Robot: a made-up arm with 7 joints.
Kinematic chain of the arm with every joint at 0, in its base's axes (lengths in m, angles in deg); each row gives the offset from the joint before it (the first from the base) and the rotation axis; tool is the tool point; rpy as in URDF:
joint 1: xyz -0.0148 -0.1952 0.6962 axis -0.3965 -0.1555 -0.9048
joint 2: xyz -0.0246 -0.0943 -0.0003 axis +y
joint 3: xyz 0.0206 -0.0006 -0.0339 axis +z
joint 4: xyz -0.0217 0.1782 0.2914 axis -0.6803 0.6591 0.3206
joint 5: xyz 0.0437 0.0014 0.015 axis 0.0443 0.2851 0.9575
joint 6: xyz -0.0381 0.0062 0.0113 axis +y
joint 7: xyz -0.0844 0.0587 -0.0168 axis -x
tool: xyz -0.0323 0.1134 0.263 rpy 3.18 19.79 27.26
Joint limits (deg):
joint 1: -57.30..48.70
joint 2: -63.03..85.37
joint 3: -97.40..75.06
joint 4: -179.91..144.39
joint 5: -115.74..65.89
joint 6: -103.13..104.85
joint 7: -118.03..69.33
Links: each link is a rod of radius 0.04 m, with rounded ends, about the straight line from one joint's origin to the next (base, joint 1, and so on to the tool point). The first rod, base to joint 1, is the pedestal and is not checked.
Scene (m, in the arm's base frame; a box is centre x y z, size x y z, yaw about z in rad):
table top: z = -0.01
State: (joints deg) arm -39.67 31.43 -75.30 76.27 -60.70 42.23 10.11
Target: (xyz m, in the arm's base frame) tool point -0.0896 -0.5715 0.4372
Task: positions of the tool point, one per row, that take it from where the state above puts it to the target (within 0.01 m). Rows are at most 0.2 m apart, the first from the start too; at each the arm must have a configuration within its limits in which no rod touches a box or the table.
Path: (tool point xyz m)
1: 0.2734 0.1620 0.5784
2: 0.1120 0.2014 0.6661
3: -0.0578 0.1677 0.7342
4: -0.2083 0.0687 0.7599
5: -0.3121 -0.0737 0.7344
6: -0.3504 -0.2309 0.6653
7: -0.3174 -0.3762 0.5742
8: -0.2229 -0.4916 0.4896
9: -0.0896 -0.5715 0.4372

